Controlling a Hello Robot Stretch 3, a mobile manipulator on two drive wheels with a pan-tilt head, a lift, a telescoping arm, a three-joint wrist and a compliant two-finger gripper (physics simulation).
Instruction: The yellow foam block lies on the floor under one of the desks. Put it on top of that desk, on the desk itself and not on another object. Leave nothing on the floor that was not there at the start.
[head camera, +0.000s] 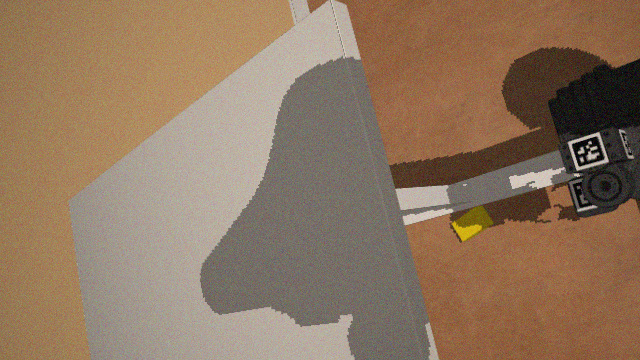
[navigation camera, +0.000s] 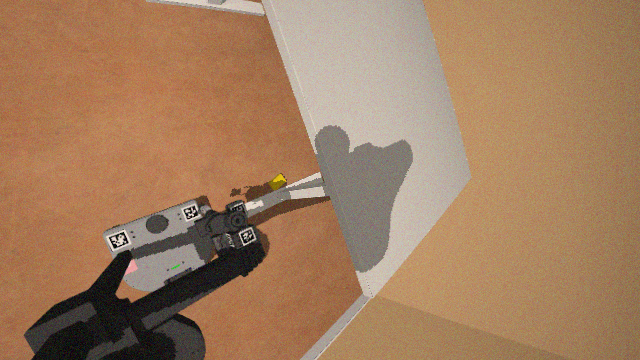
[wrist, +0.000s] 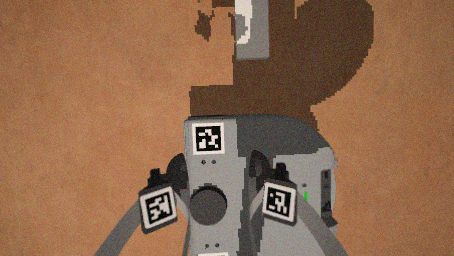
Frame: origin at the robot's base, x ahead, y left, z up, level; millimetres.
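Seen in the pictures: robot's base, link origin: (navigation camera: 157, 223).
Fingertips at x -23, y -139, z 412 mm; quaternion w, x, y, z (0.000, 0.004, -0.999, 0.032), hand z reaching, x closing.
Note:
Pixels of each thing's top centre, then the offset from my fingertips to it. "spot": a spot on its surface instead. Level surfaces: height alone.
- yellow foam block, top centre: (head camera: 469, 224) (navigation camera: 278, 181) 1 mm back, 512 mm right, 367 mm down
- white foot bar, surface spot: (head camera: 492, 186) (navigation camera: 270, 200) spot: 87 mm back, 425 mm right, 387 mm down
- white desk, surface height: 538 mm up
The yellow foam block (head camera: 468, 229) (navigation camera: 279, 180) lies on the floor beside the white foot bar (head camera: 492, 186) (navigation camera: 270, 200) (wrist: 260, 45) of the white desk (head camera: 175, 215) (navigation camera: 380, 75), partly in shadow. In the head view it shows past the desk's long edge. It does not show in the wrist view. My gripper (wrist: 219, 170) is open, with its fingertips apart and no object between them, above my base. In the head and navigation views the fingers are hard to make out among the dark wrist parts, on the open-floor side of the block.
My base (navigation camera: 165, 257) (wrist: 292, 220) stands on the floor in front of the desk. My black arm (navigation camera: 200, 280) reaches along beside it. A tan wall (head camera: 75, 75) (navigation camera: 565, 150) is behind the desk. Another white foot bar (navigation camera: 240, 6) shows at the navigation view's top. Shadows fall across desk and floor.

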